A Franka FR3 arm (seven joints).
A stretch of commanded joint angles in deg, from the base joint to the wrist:
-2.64 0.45 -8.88 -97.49 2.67 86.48 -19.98
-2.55 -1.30 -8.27 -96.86 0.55 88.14 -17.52
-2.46 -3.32 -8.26 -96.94 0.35 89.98 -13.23
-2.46 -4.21 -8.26 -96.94 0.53 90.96 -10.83
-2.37 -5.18 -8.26 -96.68 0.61 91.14 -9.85
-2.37 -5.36 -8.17 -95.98 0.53 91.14 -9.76
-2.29 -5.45 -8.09 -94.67 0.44 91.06 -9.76
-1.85 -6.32 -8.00 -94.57 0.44 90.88 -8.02
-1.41 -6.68 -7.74 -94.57 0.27 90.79 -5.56
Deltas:
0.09 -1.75 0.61 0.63 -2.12 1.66 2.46
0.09 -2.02 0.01 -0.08 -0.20 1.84 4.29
0.00 -0.89 0.00 0.00 0.18 0.98 2.40
0.09 -0.97 0.00 0.26 0.08 0.18 0.98
0.00 -0.18 0.09 0.70 -0.08 0.00 0.09
0.08 -0.09 0.08 1.31 -0.09 -0.08 0.00
0.44 -0.87 0.09 0.10 0.00 -0.18 1.74
0.44 -0.36 0.26 0.00 -0.17 -0.09 2.46

